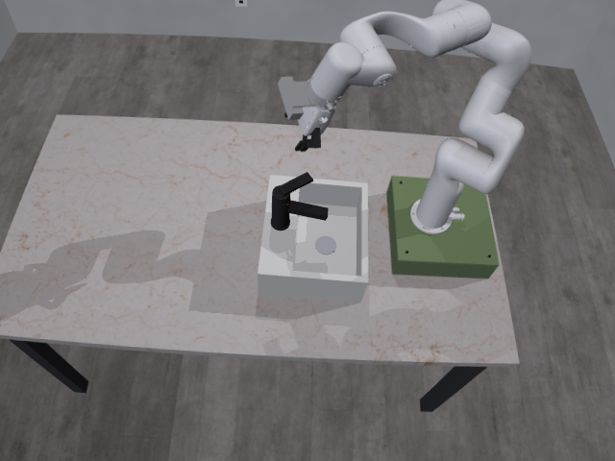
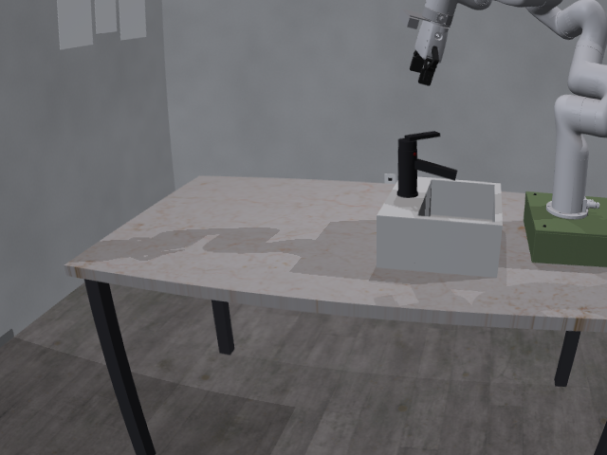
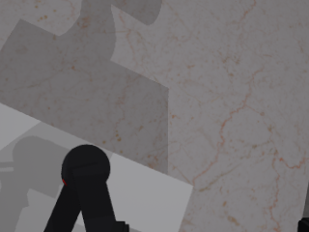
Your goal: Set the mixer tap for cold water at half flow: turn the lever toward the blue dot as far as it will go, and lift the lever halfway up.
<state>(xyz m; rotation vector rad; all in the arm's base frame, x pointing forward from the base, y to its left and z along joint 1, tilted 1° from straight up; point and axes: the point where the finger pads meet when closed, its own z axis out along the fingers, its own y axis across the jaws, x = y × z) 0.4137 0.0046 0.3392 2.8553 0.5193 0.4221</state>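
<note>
The lever lies 1 cm behind my hand, 4 cm to the left of it and 15 cm below it. The rest, counted from my hand: white sink: 9 cm behind, 7 cm to the left, 39 cm below.
</note>
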